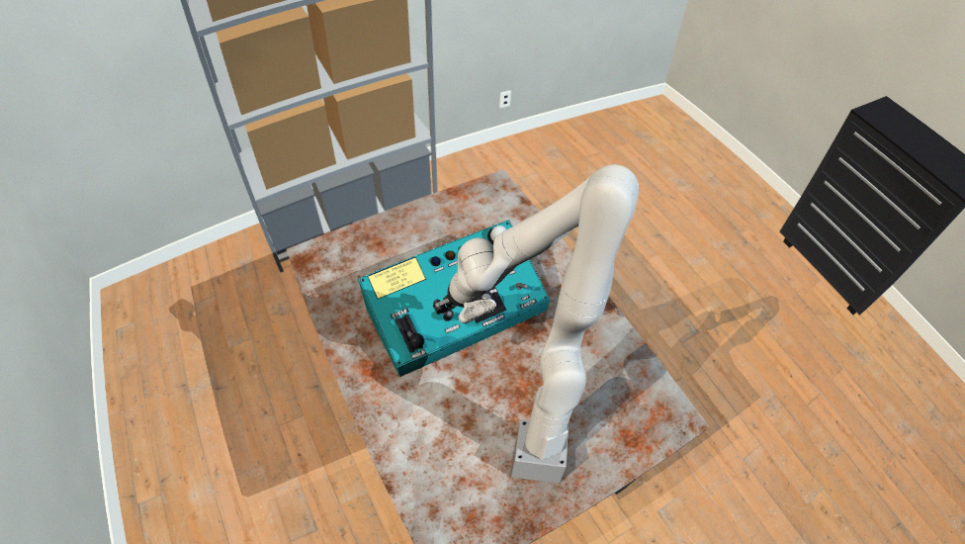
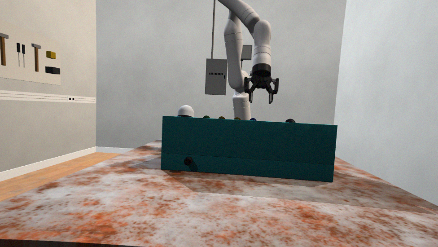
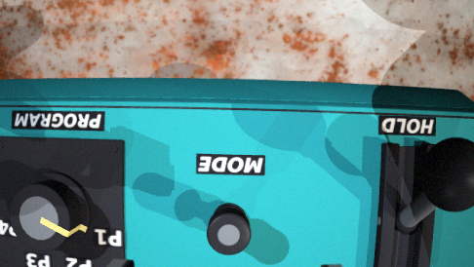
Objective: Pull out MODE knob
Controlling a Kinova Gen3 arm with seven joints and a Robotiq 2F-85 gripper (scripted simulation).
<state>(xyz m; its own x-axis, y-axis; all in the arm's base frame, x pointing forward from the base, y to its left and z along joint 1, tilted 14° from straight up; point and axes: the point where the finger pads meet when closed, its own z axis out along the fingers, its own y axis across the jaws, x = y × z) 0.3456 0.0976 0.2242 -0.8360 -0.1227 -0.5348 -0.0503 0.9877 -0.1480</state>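
Now: the mode knob 5 cm ahead of my hand and 13 cm below it. Also, from my hand: program dial 6 cm ahead, 11 cm to the right, 13 cm below; hold lever 3 cm ahead, 12 cm to the left, 12 cm below; check switch 6 cm ahead, 24 cm to the right, 13 cm below.
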